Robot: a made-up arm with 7 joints. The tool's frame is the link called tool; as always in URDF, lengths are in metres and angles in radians. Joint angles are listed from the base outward.
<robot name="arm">
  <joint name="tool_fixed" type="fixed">
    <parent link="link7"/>
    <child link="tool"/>
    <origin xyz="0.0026 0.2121 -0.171" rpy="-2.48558 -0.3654 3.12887"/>
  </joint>
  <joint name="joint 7" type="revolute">
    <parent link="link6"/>
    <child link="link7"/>
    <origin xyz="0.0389 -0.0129 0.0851" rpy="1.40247 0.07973 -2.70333"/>
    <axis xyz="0 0 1"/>
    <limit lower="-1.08" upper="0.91"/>
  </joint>
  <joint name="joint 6" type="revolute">
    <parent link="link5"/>
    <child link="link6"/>
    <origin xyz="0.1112 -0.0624 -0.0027" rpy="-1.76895 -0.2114 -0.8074"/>
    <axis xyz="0 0 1"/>
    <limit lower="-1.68" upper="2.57"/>
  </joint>
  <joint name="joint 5" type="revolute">
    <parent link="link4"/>
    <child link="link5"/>
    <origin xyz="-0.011 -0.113 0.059" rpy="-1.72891 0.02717 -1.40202"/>
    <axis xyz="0 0 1"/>
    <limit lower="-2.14" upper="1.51"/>
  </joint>
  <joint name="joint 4" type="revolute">
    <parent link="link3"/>
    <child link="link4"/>
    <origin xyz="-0.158 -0.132 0.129" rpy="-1.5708 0 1.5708"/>
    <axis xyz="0 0 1"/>
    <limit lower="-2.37" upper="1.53"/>
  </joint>
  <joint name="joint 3" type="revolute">
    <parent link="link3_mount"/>
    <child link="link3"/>
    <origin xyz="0.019 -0.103 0.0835" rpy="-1.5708 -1.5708 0"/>
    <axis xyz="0 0 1"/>
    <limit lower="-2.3" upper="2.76"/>
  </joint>
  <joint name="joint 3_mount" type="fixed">
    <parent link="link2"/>
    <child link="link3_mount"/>
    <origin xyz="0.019 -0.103 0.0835"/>
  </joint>
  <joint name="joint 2" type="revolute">
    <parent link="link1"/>
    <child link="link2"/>
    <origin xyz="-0.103 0.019 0.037" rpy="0 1.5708 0"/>
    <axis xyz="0 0 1"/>
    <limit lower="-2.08" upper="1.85"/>
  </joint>
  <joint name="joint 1" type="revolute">
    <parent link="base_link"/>
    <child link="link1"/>
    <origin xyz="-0.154 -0.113 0.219" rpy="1.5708 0 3.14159"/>
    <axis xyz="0 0 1"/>
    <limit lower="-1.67" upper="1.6"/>
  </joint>
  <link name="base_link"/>
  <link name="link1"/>
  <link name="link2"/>
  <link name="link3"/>
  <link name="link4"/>
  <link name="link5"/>
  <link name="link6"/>
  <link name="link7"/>
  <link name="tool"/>
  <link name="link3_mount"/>
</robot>
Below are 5 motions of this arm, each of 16 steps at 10 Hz.
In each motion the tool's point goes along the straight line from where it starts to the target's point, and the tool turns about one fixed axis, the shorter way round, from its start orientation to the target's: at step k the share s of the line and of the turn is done. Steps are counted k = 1, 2, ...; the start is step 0. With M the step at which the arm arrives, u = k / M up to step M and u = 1 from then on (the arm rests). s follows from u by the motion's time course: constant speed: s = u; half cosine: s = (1 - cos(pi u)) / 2; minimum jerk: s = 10 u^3 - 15 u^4 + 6 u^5.
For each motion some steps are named. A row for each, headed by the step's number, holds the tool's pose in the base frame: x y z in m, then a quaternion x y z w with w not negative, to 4 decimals.
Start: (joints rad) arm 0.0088 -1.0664 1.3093 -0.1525 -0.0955 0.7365 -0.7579
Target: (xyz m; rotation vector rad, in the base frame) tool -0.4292 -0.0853 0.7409 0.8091 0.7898 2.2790
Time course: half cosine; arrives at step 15
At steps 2, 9, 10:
2: -0.1429 -0.3342 0.5625 -0.1910 -0.0481 -0.9508 0.2390
9: -0.3258 -0.1752 0.6765 0.2747 0.2153 0.9313 0.1041
10: -0.3544 -0.1503 0.6943 0.2842 0.2390 0.9150 0.1576

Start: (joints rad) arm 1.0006 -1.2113 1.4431 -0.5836 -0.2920 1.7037 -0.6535
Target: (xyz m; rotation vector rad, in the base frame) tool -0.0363 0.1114 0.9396 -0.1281 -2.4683 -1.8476
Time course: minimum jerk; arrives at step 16
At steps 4, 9, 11, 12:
4: 0.1140 -0.2340 0.8290 -0.2014 -0.4391 -0.8616 0.1560
9: 0.0281 -0.0366 0.8922 -0.1136 -0.6645 -0.7336 0.0855
11: -0.0061 0.0420 0.9174 -0.0757 -0.7404 -0.6656 0.0552
12: -0.0189 0.0715 0.9268 -0.0613 -0.7665 -0.6378 0.0436

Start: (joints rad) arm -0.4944 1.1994 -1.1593 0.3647 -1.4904 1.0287 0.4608
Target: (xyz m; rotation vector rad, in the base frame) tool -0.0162 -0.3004 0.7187 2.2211 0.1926 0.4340
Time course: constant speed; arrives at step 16
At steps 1, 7, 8, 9, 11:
1: -0.1368 -0.3001 0.8884 0.8079 0.2069 0.1174 0.5391
7: -0.0885 -0.3002 0.8205 0.8436 0.1556 0.1404 0.4944
8: -0.0805 -0.3002 0.8092 0.8490 0.1469 0.1442 0.4867
9: -0.0725 -0.3002 0.7979 0.8542 0.1383 0.1479 0.4788
11: -0.0564 -0.3003 0.7753 0.8643 0.1208 0.1553 0.4629

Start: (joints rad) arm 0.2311 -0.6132 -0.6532 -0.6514 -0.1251 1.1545 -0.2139
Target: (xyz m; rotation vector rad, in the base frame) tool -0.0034 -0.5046 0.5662 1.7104 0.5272 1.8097
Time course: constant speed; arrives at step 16
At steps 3, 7, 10, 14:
3: 0.2783 -0.3019 0.5306 0.7745 0.4107 0.2990 0.3769
7: 0.1916 -0.3642 0.5416 0.7509 0.3528 0.4272 0.3594
10: 0.1266 -0.4110 0.5498 0.7230 0.3045 0.5177 0.3414
14: 0.0399 -0.4734 0.5607 0.6727 0.2348 0.6288 0.3113

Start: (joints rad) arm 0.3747 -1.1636 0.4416 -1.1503 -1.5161 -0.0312 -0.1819
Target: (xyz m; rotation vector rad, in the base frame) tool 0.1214 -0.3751 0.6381 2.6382 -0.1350 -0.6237
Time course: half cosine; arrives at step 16
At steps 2, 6, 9, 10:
2: 0.2987 -0.1383 0.5522 0.9034 0.3506 -0.0712 0.2363
6: 0.2488 -0.2049 0.5764 0.9344 0.2418 -0.1170 0.2339
9: 0.1956 -0.2760 0.6022 0.9522 0.1217 -0.1639 0.2274
10: 0.1783 -0.2991 0.6105 0.9544 0.0822 -0.1786 0.2245

